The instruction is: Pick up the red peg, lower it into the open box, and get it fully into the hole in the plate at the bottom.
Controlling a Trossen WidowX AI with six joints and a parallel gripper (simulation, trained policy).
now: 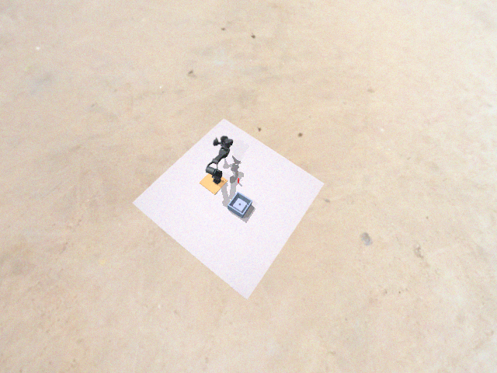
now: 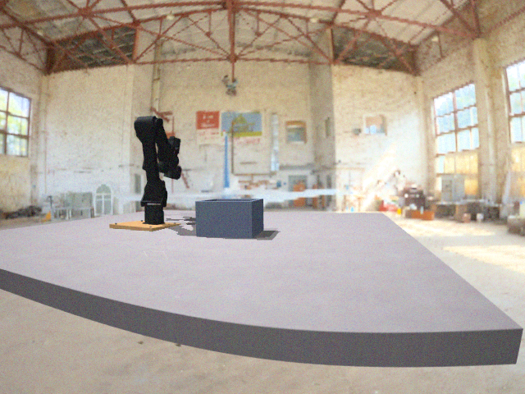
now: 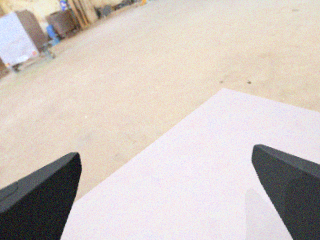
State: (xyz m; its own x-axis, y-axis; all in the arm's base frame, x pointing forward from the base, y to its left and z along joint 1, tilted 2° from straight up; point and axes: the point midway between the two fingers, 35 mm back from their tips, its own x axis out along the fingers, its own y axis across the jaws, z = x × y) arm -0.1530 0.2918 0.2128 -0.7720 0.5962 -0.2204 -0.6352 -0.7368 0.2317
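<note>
My gripper tip is now 35 cm short of the red peg, 22 cm to the left of it and 17 cm above it. Round my gripper tip: blue-grey box (50 cm ahead, 42 cm to the right, 18 cm below).
</note>
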